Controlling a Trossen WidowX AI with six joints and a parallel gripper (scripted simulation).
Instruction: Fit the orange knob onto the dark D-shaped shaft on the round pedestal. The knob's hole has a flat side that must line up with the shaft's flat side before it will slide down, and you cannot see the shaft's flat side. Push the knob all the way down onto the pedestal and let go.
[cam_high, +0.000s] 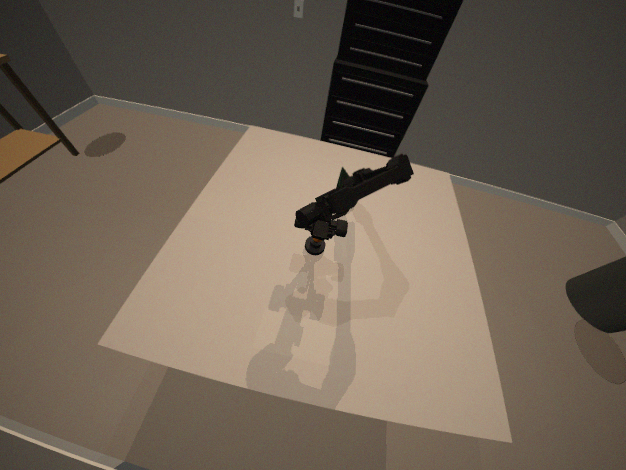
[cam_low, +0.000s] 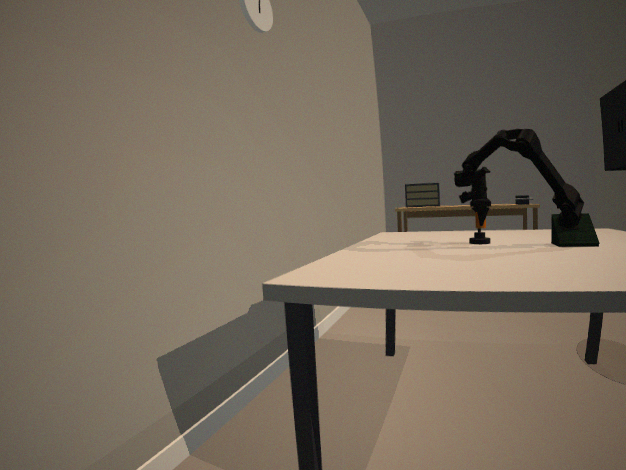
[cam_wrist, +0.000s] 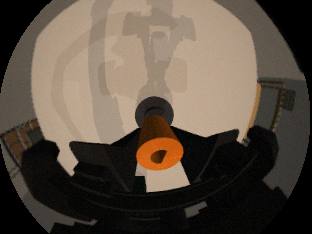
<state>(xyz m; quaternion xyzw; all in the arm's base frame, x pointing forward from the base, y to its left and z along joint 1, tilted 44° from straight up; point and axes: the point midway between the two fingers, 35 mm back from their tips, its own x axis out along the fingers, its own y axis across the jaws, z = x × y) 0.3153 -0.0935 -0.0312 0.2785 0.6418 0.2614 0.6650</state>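
Now: gripper tip 4 cm above the dark round pedestal. Also, from my gripper tip: orange knob 2 cm above.
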